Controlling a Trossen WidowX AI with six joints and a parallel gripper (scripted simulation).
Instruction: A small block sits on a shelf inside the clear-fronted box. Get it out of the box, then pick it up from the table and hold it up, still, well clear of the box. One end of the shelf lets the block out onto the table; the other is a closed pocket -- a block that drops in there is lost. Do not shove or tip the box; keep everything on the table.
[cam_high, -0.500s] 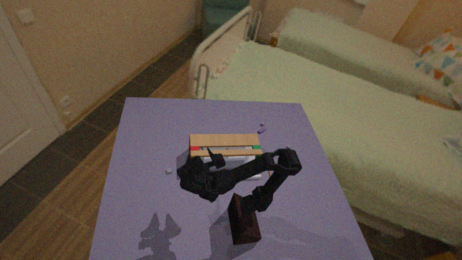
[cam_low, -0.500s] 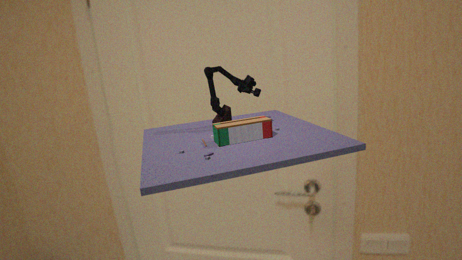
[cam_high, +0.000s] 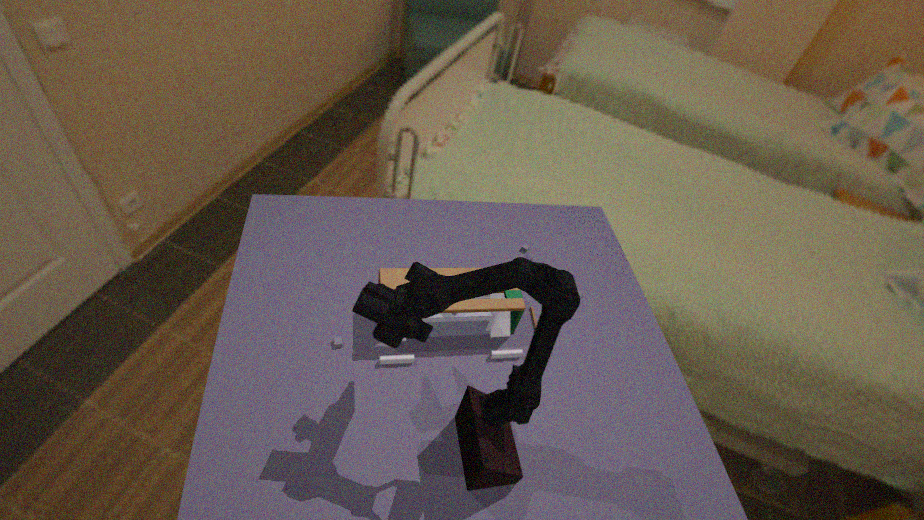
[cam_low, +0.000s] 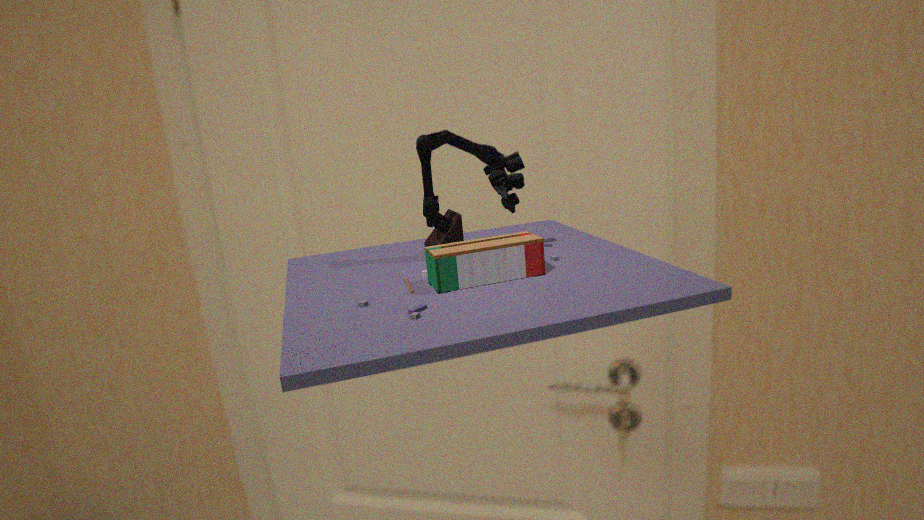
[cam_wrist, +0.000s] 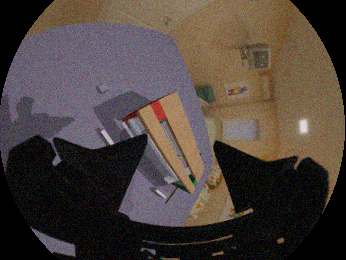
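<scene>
The box lies 5 cm ahead of my gripper tip, 14 cm to the right of it and 16 cm below it. The rest, counted from my gripper tip: thin tan stick 2 cm ahead, 40 cm to the right, 22 cm below; then tan block 7 cm ahead, 15 cm to the right, 14 cm below.
</scene>
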